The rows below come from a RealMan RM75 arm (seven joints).
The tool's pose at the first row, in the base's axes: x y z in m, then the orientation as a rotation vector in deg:
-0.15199 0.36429 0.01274 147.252 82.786 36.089
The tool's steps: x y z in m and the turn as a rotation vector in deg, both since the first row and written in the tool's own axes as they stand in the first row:
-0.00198 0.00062 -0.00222 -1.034 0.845 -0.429
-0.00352 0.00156 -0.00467 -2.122 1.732 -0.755
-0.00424 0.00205 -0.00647 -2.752 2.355 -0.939
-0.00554 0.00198 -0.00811 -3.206 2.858 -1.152
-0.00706 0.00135 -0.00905 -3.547 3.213 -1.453
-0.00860 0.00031 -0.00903 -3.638 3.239 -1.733
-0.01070 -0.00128 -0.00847 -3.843 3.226 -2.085
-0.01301 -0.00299 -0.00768 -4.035 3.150 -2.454
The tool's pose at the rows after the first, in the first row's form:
-0.15333 0.36209 0.01436 146.134 82.841 37.766
-0.15430 0.36007 0.01641 145.053 82.737 39.530
-0.15499 0.35904 0.01798 144.427 82.698 40.694
-0.15632 0.35783 0.01906 143.901 82.776 41.592
-0.15790 0.35681 0.01927 143.379 82.992 42.212
-0.15941 0.35607 0.01848 143.061 83.265 42.255
-0.16139 0.35521 0.01686 142.592 83.529 42.292
-0.16346 0.35425 0.01494 142.117 83.803 42.234

